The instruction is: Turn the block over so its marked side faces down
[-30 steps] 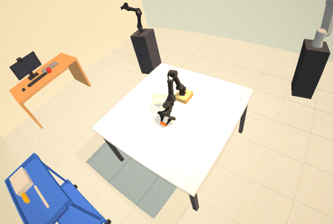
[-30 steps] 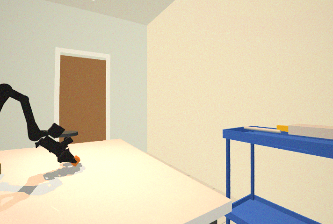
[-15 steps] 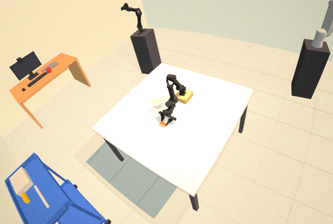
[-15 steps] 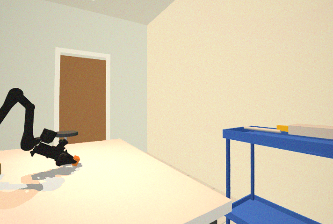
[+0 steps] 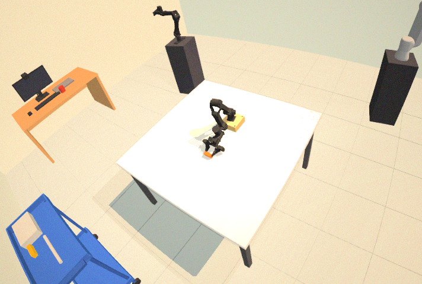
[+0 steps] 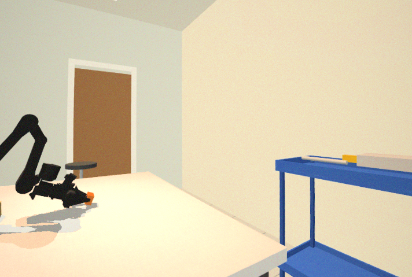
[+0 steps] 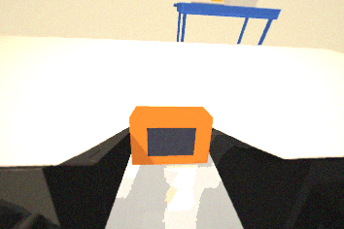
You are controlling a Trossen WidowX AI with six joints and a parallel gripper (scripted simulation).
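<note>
My gripper tip is now 10 mm past the orange block.
</note>
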